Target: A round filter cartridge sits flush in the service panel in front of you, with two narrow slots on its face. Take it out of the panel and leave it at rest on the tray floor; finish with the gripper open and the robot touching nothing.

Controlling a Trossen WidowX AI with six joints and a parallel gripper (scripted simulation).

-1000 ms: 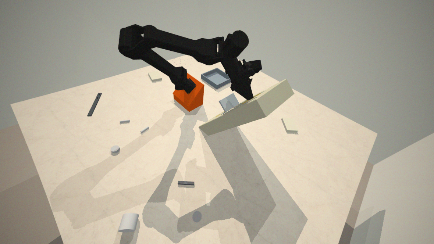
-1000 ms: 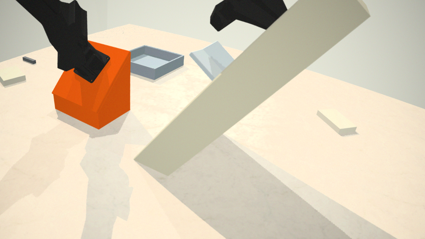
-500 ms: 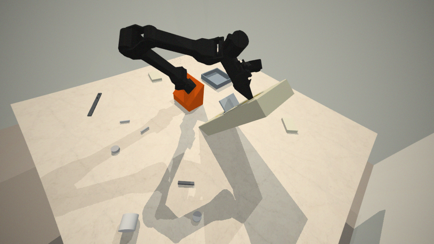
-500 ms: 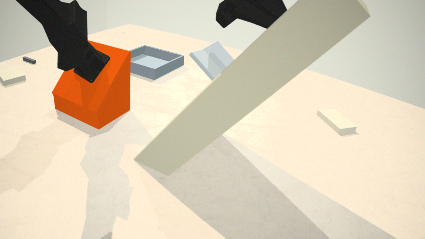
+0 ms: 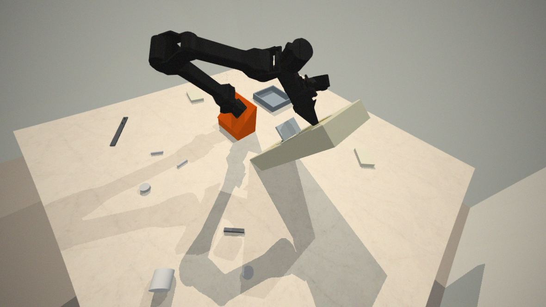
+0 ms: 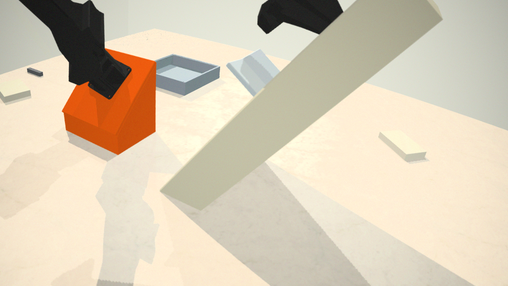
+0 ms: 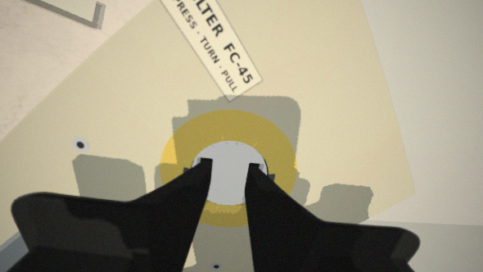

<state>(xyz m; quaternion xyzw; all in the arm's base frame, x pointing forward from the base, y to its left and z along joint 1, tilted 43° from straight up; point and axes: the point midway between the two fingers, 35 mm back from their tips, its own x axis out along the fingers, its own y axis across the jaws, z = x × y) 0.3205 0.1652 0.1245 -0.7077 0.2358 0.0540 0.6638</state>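
The filter cartridge is 1 cm below my gripper tip and 1 cm ahead of it. The rest, counted from my gripper tip: grey tray: 46 cm behind, 24 cm to the left, 24 cm below; cream service panel: 8 cm below, 4 cm behind.
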